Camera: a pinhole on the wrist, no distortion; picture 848 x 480 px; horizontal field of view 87.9 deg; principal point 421.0 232.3 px. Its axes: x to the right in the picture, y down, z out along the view. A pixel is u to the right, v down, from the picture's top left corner.
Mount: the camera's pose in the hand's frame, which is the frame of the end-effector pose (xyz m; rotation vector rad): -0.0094 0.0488 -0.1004 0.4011 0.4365 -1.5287
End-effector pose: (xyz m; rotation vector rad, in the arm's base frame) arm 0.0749 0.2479 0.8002 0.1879 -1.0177 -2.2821
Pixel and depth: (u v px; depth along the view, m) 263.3 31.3 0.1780
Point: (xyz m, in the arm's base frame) 0.1180 0.3473 0.8591
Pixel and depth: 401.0 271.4 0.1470
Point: 0.0489 0.2722 0.8068
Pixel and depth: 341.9 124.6 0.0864
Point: 0.1128 0.2448 0.7974
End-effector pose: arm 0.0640 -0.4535 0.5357 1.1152 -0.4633 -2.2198
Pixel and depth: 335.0 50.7 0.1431
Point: 0.0631 -0.4091 0.5969
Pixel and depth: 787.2 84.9 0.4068
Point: -0.0987 -0.0192 0.4187
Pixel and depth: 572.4 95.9 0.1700
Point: 0.0455 -0.3476 0.5324
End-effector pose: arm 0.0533 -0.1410 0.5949 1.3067 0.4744 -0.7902
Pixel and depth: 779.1 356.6 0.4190
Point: -0.2199 -0.2791 0.2260
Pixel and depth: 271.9 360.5 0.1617
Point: 0.0832 -0.2138 0.5893
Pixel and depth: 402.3 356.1 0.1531
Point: 0.0564 -0.1841 0.5605
